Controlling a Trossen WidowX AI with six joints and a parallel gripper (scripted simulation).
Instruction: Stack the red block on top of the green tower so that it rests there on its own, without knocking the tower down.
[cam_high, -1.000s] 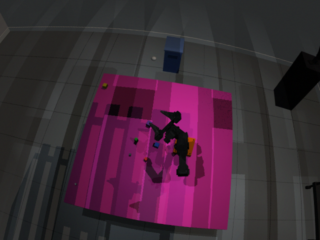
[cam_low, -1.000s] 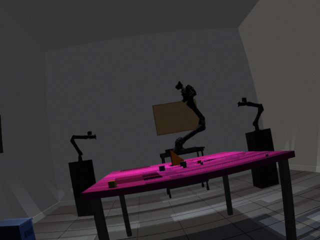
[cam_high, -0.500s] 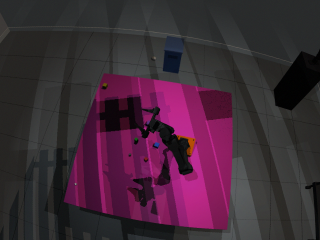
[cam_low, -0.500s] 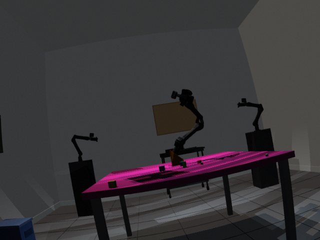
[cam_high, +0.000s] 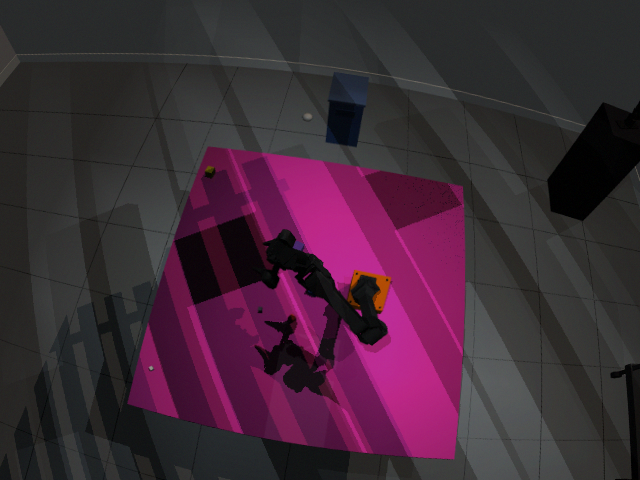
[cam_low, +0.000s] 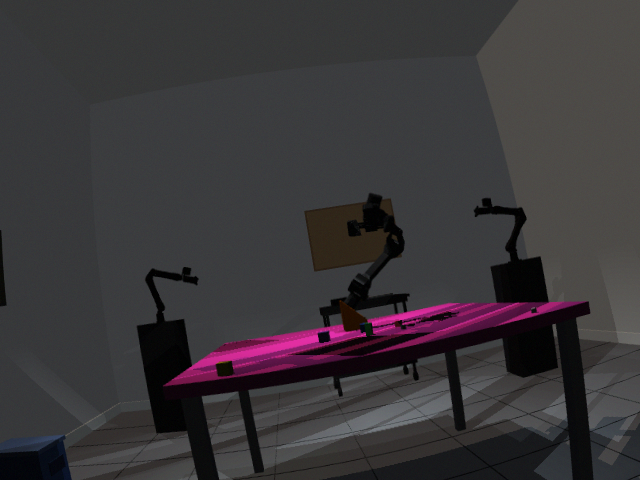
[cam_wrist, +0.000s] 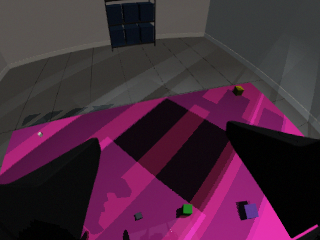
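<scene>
Now: the red block 13 cm behind my gripper tip, 6 cm to the left of it and 37 cm below it. Also, from my gripper tip: small white piece (36 cm ahead, 42 cm to the left, 37 cm below); blue block (18 cm behind, 7 cm to the right, 36 cm below); purple block (8 cm behind, 25 cm to the right, 36 cm below).
</scene>
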